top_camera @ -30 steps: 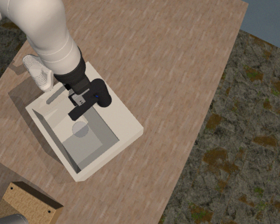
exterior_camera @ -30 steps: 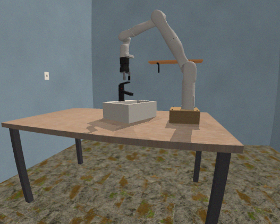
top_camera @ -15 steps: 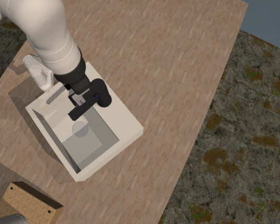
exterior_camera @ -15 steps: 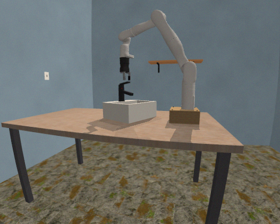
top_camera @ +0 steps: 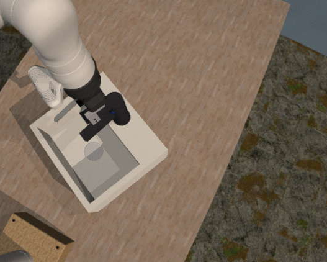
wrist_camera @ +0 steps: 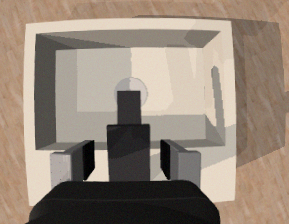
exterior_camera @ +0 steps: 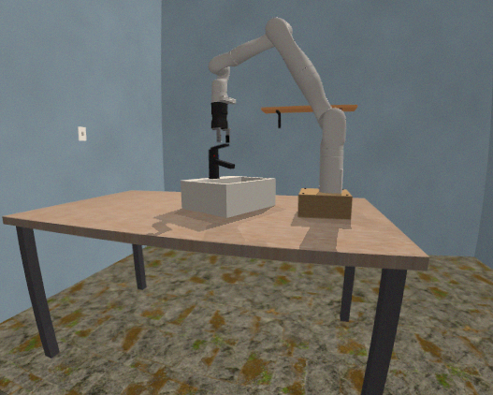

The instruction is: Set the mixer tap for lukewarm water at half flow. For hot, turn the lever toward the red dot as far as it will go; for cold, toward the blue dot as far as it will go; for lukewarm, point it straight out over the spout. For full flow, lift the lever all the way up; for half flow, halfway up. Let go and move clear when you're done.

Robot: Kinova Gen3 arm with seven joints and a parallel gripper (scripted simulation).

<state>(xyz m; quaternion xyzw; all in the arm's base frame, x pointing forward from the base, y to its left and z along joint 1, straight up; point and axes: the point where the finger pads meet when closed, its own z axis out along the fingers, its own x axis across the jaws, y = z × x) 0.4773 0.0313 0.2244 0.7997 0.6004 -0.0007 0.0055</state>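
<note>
My hand is 20 mm short of the lever, 10 mm to the left of it and 40 mm above it. Also, from my hand: white sink basin (50 mm behind, 10 mm to the left, 280 mm below); black mixer tap (40 mm ahead, 10 mm to the right, 80 mm below).
</note>
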